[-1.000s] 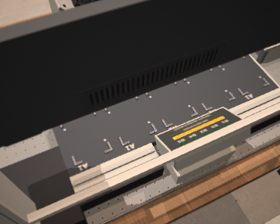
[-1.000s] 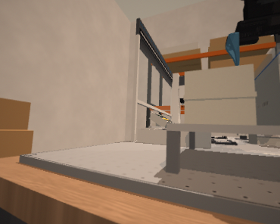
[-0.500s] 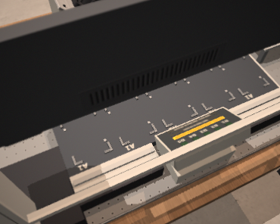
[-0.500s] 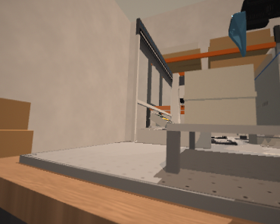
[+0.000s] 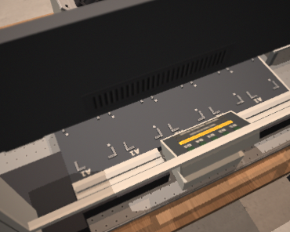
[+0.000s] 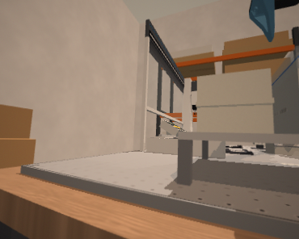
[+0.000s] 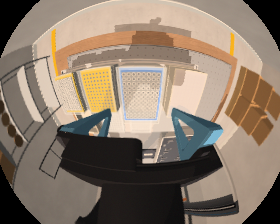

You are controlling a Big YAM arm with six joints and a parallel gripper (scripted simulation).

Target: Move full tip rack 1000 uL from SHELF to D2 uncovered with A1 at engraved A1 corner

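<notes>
My hand is 60 mm above the clear rack cover. Round my hand: beige block 110 mm ahead, 10 mm to the left, 100 mm below; blue tip rack 10 mm ahead, 10 mm to the right, 90 mm below; shelf 50 mm behind, 80 mm to the right, 160 mm below.
</notes>
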